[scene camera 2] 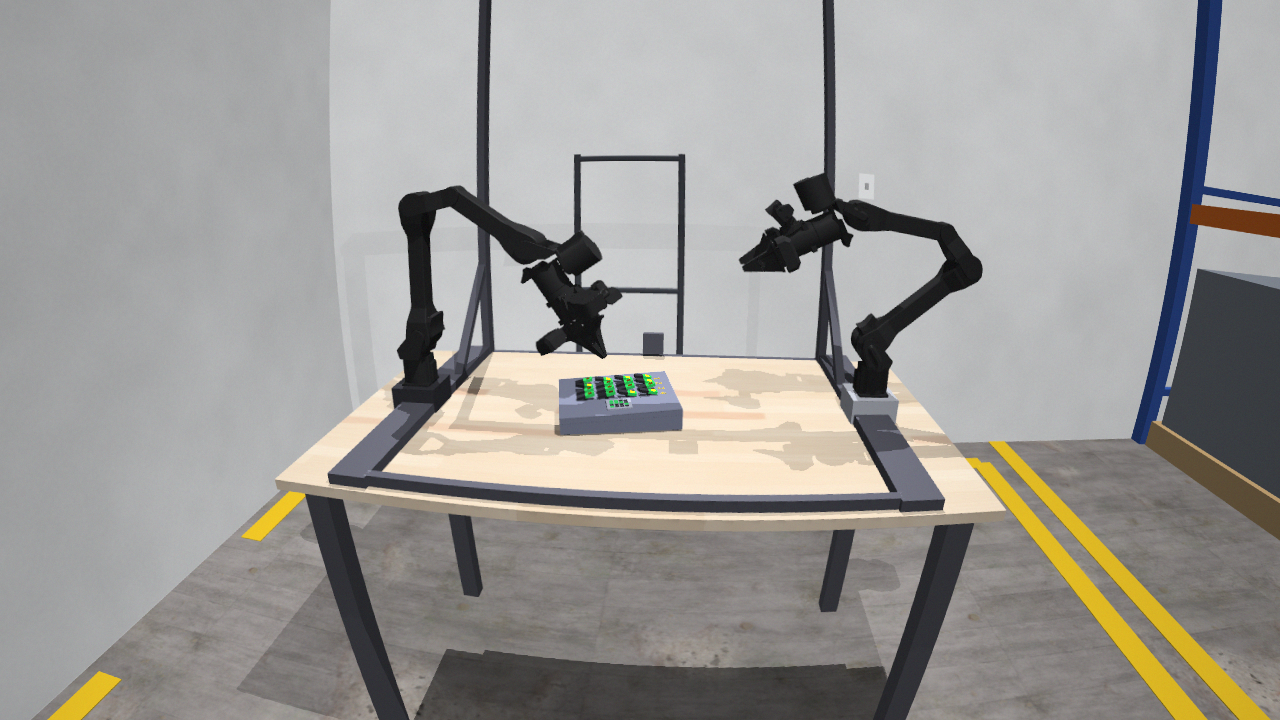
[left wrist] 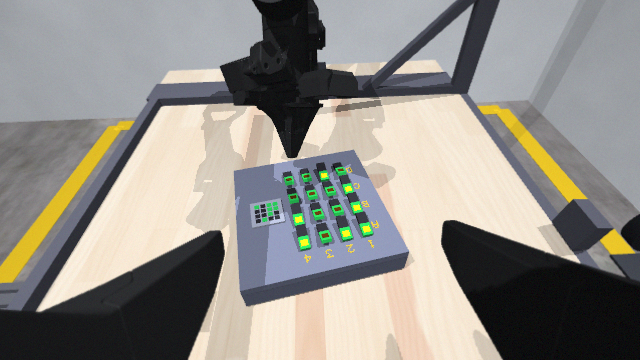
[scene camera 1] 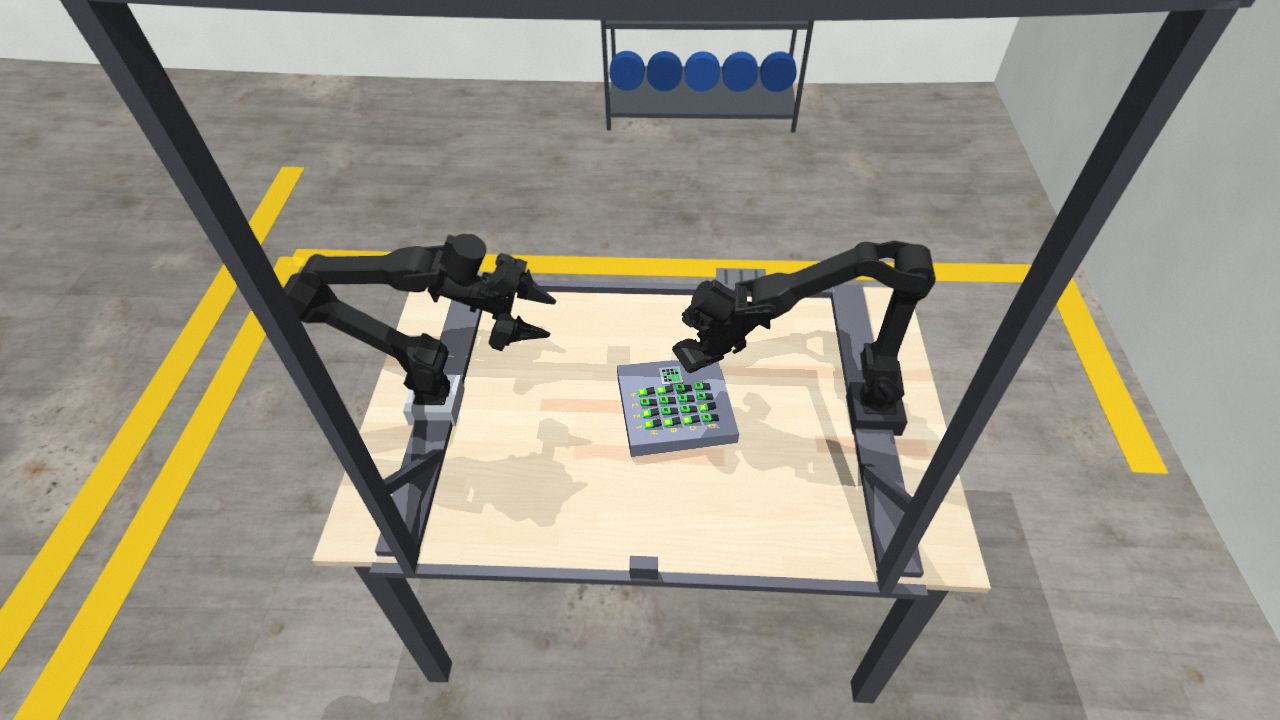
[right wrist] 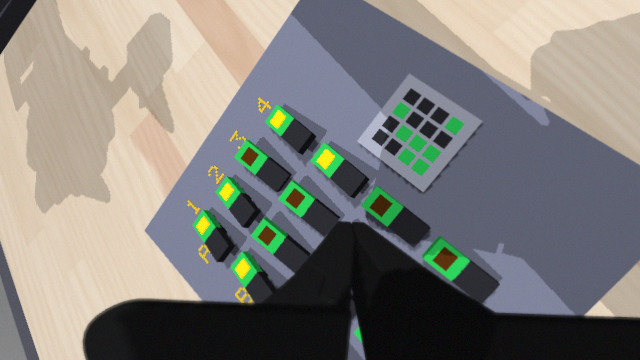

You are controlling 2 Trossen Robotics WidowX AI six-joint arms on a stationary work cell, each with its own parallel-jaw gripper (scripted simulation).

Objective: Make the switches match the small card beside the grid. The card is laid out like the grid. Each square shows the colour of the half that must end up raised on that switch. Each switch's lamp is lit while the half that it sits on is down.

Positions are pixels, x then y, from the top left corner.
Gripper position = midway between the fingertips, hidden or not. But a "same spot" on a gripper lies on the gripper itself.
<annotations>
left gripper: scene camera 2; left wrist 332, 236; scene camera 1; not seen in the right wrist view (out of frame)
right gripper: scene camera 2; left wrist; scene camera 1 686, 368; right wrist 349, 234
same spot on right gripper: point(left wrist: 292, 117) = point(scene camera 2: 600, 327)
same spot on left gripper: point(scene camera 1: 528, 290) = point(scene camera 2: 771, 257)
</annotations>
